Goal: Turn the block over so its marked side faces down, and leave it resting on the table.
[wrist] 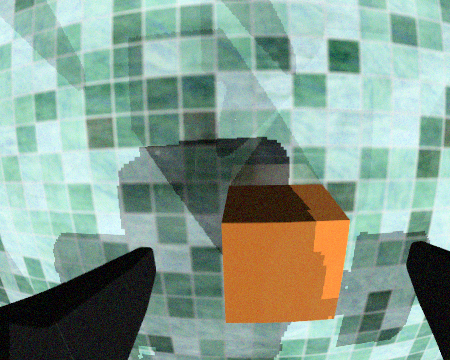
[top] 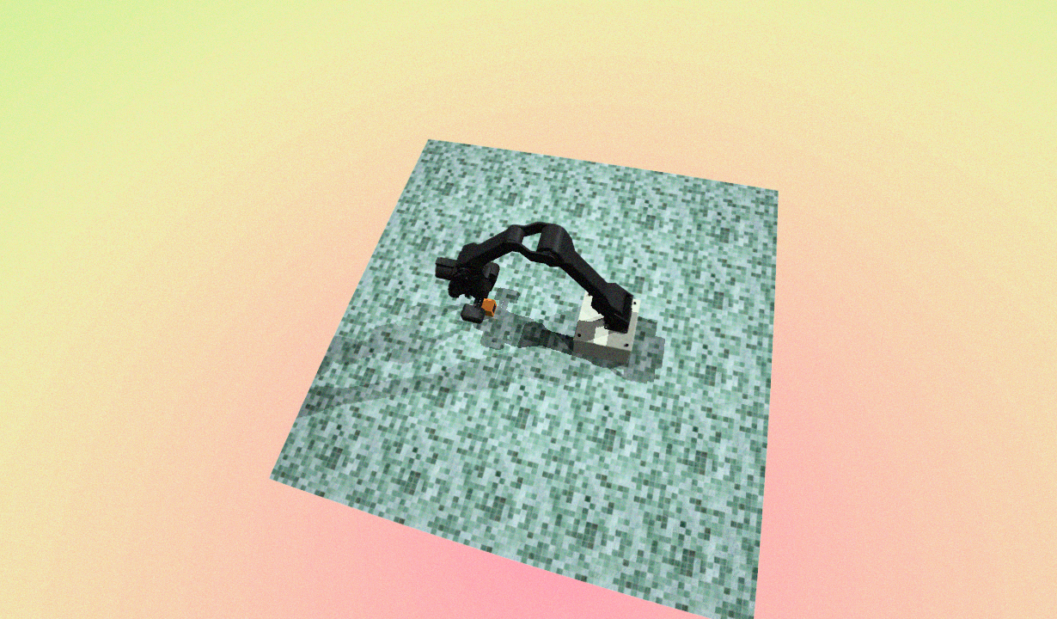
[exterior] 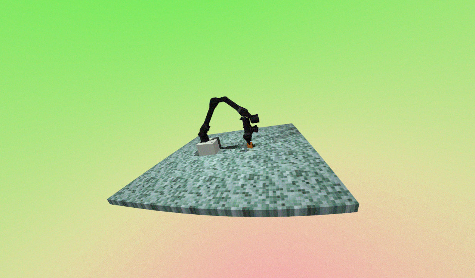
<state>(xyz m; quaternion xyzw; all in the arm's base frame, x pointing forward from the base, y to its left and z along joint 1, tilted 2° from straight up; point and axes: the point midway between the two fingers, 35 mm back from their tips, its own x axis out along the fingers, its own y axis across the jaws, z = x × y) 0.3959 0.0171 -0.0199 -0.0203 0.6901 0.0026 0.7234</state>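
Right now my gripper tip is 2 cm past the block and 2 cm above it.
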